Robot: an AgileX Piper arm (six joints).
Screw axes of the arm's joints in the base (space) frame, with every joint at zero. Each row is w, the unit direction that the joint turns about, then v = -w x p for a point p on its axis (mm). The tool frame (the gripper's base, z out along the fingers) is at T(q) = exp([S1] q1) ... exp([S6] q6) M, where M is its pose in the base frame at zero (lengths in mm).
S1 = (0, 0, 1, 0, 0, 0)
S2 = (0, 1, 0, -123, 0, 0)
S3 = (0, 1, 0, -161.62, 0, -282.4)
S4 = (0.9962, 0, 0.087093, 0, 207.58, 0)
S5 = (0, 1, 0, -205.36, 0, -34.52)
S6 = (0.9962, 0, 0.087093, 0, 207.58, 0)
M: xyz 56.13 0 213.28 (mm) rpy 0 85.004 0 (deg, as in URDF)
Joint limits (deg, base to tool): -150..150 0..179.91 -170..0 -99.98..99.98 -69.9..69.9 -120..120
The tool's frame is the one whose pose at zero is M.
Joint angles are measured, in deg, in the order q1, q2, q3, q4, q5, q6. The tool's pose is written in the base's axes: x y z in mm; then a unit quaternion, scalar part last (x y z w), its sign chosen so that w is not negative. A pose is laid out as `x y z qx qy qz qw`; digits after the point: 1 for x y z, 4 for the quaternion.
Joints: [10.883 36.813 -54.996 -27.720 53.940 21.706]
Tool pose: 98.5 -15.9 403.3 0.0528 0.8428 -0.0938 0.5274
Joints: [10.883 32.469 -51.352 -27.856 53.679 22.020]
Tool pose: 83.4 -18.8 391.3 0.0555 0.8383 -0.0916 0.5346
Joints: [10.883 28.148 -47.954 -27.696 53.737 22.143]
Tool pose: 69.0 -21.5 379.0 0.0583 0.8346 -0.0881 0.5406
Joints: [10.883 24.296 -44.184 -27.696 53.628 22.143]
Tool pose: 58.4 -23.4 363.7 0.0581 0.8338 -0.0877 0.5419
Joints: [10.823 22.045 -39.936 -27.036 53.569 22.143]
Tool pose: 55.7 -23.2 343.5 0.0559 0.8435 -0.0861 0.5272
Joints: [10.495 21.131 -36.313 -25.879 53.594 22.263]
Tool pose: 56.7 -22.0 324.7 0.0565 0.8569 -0.0824 0.5057
